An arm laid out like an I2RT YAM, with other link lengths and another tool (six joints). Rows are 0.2 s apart.
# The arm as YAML. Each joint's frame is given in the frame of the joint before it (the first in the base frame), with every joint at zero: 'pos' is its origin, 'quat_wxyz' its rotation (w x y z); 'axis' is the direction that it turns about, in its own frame. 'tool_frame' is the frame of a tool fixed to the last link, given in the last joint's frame.
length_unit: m
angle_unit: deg
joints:
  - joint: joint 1
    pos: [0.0, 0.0, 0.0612]
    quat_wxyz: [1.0, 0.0, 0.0, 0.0]
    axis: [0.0, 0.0, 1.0]
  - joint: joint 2
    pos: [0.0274, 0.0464, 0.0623]
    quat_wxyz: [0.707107, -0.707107, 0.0, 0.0]
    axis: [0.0, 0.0, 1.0]
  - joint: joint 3
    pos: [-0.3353, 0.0, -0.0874]
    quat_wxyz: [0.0, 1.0, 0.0, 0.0]
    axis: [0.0, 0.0, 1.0]
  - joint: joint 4
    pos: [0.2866, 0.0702, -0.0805]
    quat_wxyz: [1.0, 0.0, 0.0, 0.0]
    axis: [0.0, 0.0, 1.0]
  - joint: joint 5
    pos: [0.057, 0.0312, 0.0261]
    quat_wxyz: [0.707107, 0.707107, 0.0, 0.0]
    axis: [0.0, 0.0, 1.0]
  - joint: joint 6
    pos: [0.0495, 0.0, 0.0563]
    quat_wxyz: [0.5, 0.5, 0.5, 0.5]
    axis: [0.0, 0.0, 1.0]
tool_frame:
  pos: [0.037, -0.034, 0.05]
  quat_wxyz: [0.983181, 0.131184, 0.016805, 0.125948]
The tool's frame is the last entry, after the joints.
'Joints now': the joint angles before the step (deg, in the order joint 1, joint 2, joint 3, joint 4, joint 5, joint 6). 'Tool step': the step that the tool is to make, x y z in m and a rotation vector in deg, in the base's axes. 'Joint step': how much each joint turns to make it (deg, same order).
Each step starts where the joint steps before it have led.
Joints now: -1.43 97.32 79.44 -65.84 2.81 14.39
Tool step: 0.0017 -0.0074 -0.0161 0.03 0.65 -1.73
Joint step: -1.04 1.11 -1.82 2.25 0.06 0.68
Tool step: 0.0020 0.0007 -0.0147 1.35 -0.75 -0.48
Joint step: -0.20 0.42 -2.19 3.29 -1.35 0.42
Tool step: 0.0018 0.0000 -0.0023 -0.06 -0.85 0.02
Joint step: 0.02 -0.01 -0.52 1.36 0.02 -0.01
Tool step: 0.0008 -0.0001 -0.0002 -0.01 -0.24 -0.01
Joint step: -0.01 0.04 -0.01 0.29 0.00 0.00
